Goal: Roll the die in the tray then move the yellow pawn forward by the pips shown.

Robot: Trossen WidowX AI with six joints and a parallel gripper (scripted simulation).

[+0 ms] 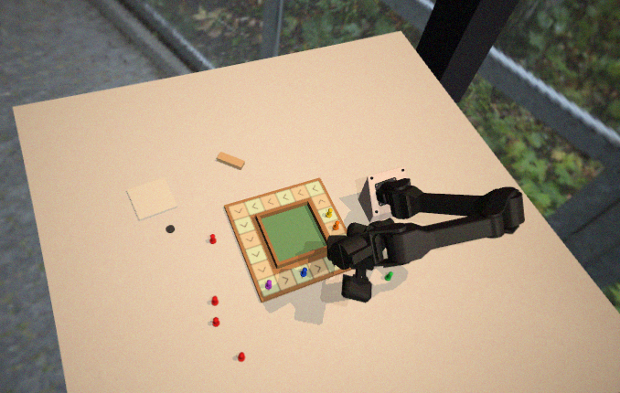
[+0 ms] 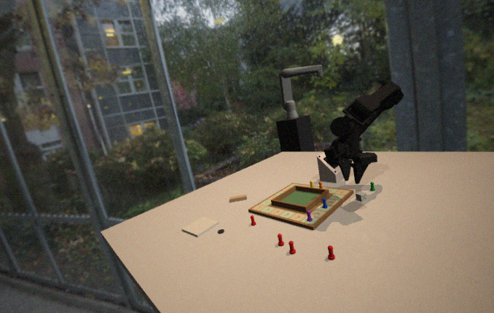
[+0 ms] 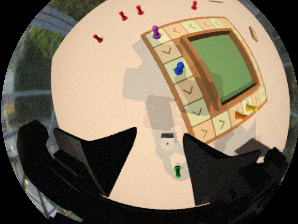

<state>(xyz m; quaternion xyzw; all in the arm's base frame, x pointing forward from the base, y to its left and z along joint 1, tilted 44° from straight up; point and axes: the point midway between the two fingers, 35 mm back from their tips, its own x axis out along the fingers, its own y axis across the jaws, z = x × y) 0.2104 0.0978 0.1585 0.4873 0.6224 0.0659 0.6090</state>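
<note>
Now: the white die 70 mm below my gripper tip, 40 mm behind it and 10 mm to the left of it. From my gripper tip the other things lie so: orange pawn: 160 mm to the right, 60 mm behind, 50 mm below; then green pawn: 130 mm behind, 70 mm below, 20 mm to the left; then blue pawn: 70 mm to the right, 70 mm ahead, 50 mm below.
</note>
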